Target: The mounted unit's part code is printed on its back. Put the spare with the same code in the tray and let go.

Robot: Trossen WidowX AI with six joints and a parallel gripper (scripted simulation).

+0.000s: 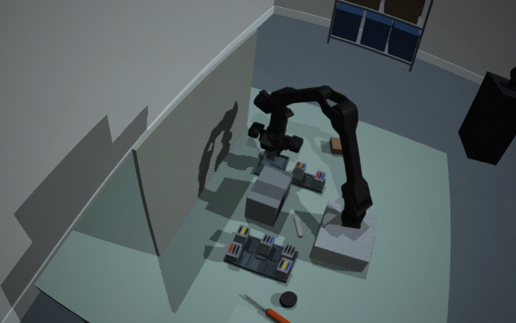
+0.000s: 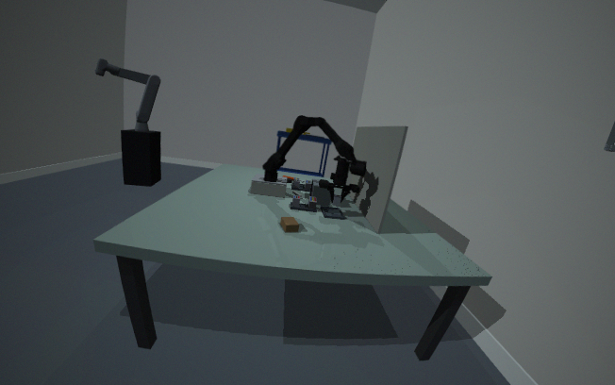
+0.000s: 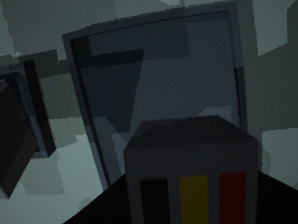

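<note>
Now: gripper tip 1 cm past the tray, 1 cm to the right of it and 5 cm above it. Also, from my gripper tip: mounted unit 1 cm behind, 20 cm to the left; then brown block 25 cm behind, 16 cm to the right, 4 cm below; then striped spare 10 cm behind, 3 cm to the left, 1 cm below.
</note>
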